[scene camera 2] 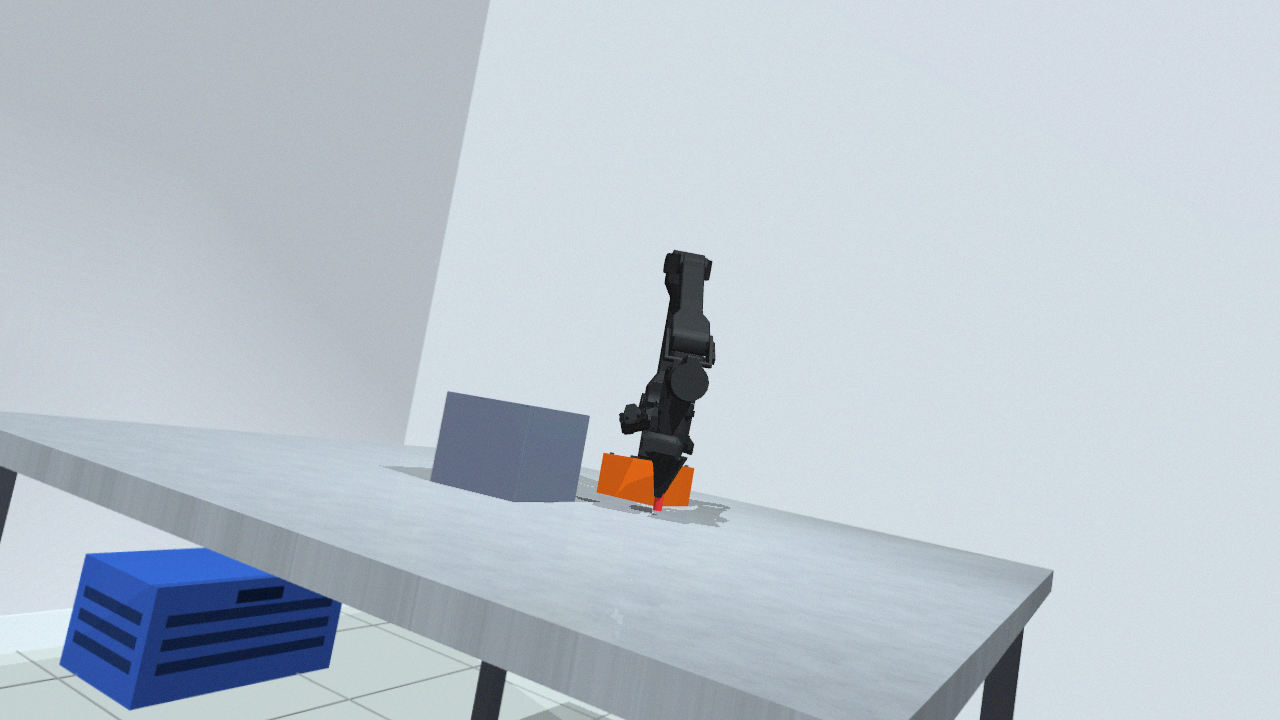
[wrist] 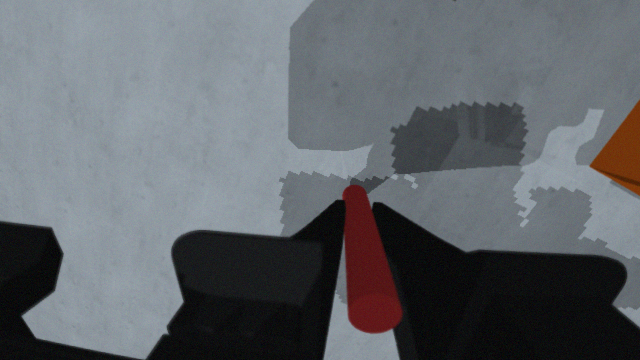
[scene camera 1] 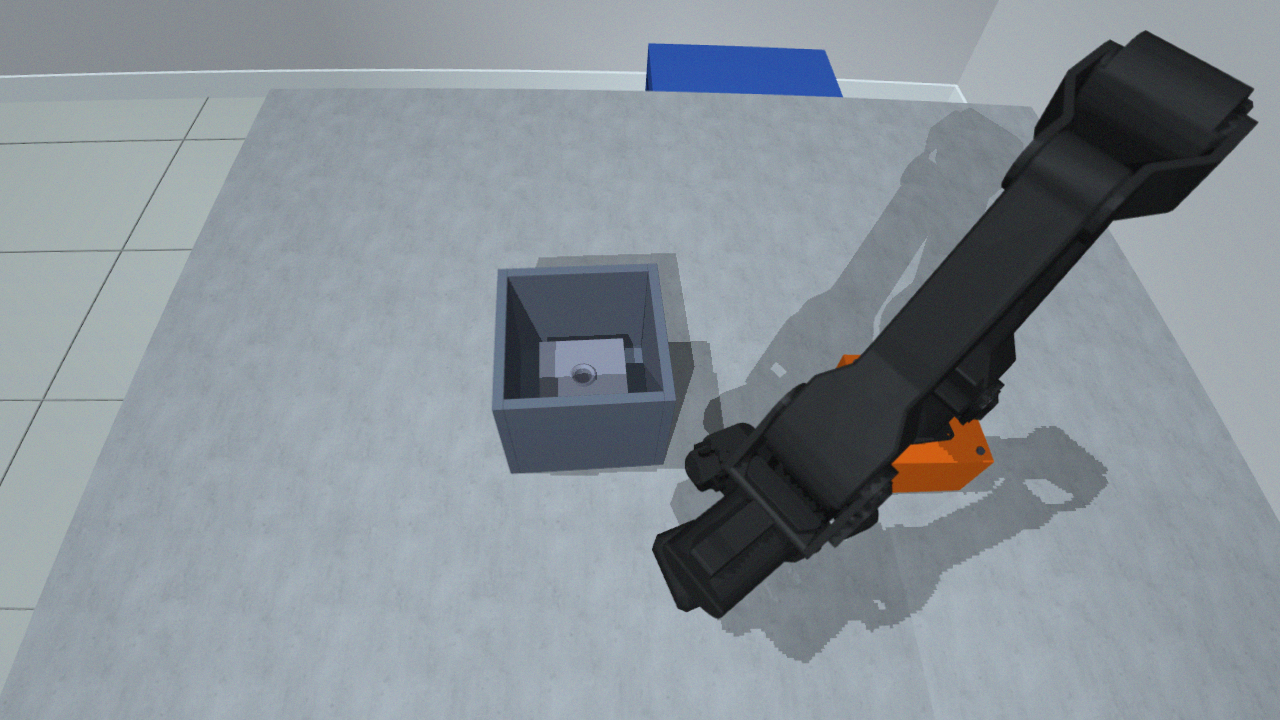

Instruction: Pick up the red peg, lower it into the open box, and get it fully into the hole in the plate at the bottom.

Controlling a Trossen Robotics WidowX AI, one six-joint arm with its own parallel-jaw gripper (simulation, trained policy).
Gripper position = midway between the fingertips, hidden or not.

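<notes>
I can see my gripper (scene camera 1: 747, 557), and it appears in other views as well: my gripper (scene camera 2: 658, 497) and, from the wrist, the same gripper (wrist: 357, 209). There is a red peg (wrist: 373, 306). I also see a grey box (scene camera 2: 521, 453), though in the wrist view the box is out of frame. Then there is a plate (scene camera 1: 581, 367); scene camera 2 does not show the plate, hidden by the grey box.
</notes>
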